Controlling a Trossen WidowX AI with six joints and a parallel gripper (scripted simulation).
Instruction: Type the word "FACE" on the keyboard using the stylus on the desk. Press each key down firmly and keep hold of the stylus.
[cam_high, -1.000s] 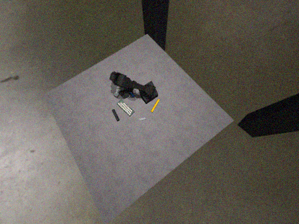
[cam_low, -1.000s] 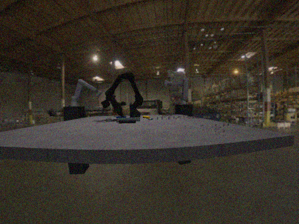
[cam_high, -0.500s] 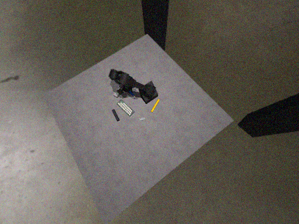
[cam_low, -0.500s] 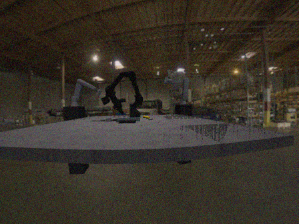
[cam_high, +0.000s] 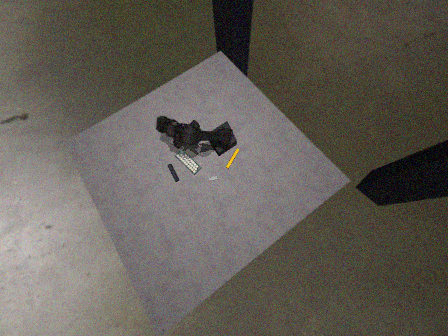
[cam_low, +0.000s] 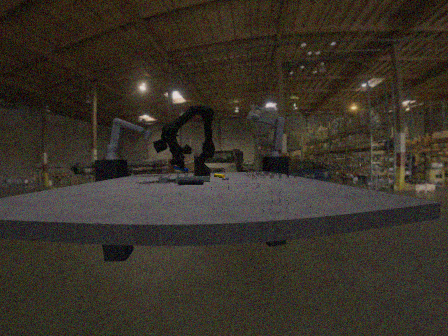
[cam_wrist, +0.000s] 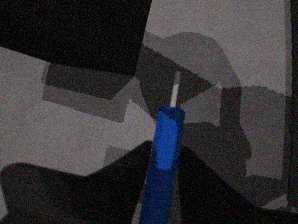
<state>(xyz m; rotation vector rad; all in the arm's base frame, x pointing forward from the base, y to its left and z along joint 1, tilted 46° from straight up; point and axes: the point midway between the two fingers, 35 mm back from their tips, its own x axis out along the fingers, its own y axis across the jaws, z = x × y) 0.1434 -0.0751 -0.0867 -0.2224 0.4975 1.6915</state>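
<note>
Right now the blue stylus is 10 mm to the left of my gripper tip. Round my gripper tip: dark flat object (230 mm ahead, 50 mm to the left, 50 mm below); light block (110 mm to the right, 100 mm ahead, 50 mm below).
</note>
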